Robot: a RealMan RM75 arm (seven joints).
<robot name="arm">
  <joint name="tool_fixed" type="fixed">
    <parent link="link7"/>
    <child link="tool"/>
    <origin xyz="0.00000 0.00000 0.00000" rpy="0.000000 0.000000 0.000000"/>
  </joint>
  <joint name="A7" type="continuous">
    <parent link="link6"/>
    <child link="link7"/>
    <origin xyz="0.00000 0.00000 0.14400" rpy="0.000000 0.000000 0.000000"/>
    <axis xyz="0 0 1"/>
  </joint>
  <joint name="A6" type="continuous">
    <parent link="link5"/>
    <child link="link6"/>
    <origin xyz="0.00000 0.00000 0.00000" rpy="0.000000 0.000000 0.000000"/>
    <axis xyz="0 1 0"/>
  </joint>
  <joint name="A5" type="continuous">
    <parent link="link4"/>
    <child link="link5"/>
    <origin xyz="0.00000 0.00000 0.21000" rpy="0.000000 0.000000 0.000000"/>
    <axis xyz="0 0 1"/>
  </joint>
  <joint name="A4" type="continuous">
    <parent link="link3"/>
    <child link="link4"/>
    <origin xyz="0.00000 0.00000 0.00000" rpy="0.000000 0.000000 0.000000"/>
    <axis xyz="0 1 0"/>
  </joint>
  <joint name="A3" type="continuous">
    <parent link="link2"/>
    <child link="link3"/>
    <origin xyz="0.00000 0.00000 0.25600" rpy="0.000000 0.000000 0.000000"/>
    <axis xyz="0 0 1"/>
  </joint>
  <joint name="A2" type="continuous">
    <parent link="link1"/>
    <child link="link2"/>
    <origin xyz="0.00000 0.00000 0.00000" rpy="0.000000 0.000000 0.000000"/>
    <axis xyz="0 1 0"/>
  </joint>
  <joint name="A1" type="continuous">
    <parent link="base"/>
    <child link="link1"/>
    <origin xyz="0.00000 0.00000 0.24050" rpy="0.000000 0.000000 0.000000"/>
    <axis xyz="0 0 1"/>
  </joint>
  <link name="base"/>
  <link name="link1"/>
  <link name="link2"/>
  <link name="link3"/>
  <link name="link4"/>
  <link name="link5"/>
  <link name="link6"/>
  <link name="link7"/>
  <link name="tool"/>
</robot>
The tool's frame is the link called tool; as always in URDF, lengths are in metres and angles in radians. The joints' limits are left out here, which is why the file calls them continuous.
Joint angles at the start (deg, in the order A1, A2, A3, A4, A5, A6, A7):
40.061, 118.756, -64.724, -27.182, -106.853, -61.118, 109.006
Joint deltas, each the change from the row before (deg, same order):
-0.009, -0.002, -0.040, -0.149, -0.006, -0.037, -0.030
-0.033, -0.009, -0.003, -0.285, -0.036, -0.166, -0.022
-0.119, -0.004, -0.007, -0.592, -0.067, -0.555, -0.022
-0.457, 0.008, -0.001, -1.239, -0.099, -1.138, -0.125
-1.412, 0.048, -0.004, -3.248, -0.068, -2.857, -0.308
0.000, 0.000, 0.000, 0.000, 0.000, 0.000, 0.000
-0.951, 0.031, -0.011, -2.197, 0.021, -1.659, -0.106
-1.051, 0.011, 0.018, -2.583, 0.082, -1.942, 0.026
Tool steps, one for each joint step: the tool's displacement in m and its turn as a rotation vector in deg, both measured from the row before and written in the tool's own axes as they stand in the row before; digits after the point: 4 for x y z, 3 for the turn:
-0.0005, 0.0002, -0.0001, -0.017, -0.028, -0.172
-0.0009, 0.0003, -0.0004, -0.092, -0.061, -0.253
-0.0014, 0.0012, -0.0009, -0.386, -0.056, -0.447
-0.0016, 0.0020, -0.0022, -0.728, -0.137, -0.794
-0.0028, 0.0048, -0.0064, -1.751, -0.473, -1.811
0.0000, 0.0000, 0.0000, 0.000, 0.000, 0.000
-0.0021, 0.0029, -0.0044, -0.916, -0.405, -1.137
-0.0031, 0.0036, -0.0053, -1.050, -0.499, -1.255

